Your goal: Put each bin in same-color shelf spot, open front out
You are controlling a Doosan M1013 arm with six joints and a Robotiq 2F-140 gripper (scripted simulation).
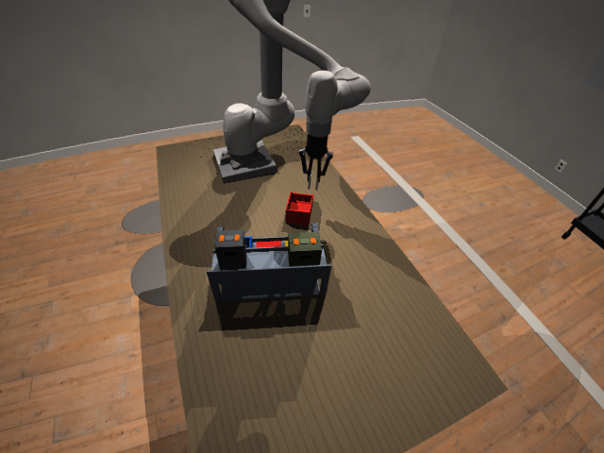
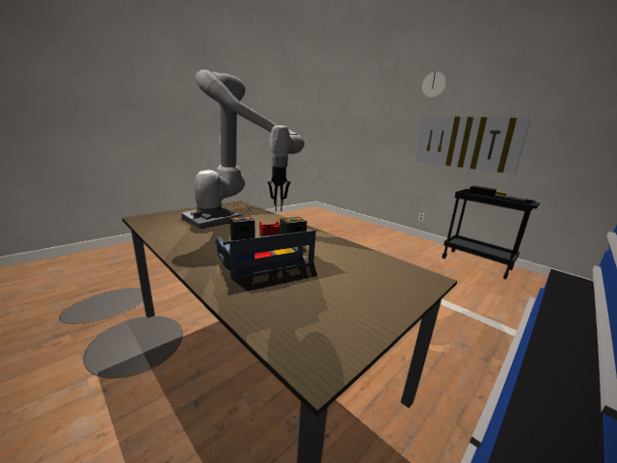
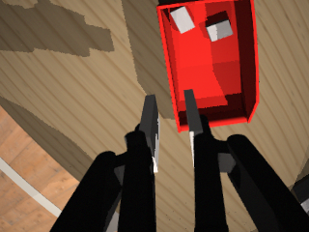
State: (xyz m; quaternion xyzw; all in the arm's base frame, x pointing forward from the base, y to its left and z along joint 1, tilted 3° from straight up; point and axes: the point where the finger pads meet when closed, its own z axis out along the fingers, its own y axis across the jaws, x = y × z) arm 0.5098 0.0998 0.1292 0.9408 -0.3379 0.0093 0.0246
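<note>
The red bin lies 3 cm behind my hand, 3 cm to the right of it and 14 cm below it. Also, from my hand: green toolbox (28 cm ahead, 22 cm to the right, 2 cm below); dark box (17 cm ahead, 42 cm to the right, 1 cm below); blue bin (9 cm ahead, 38 cm to the right, 13 cm below).
</note>
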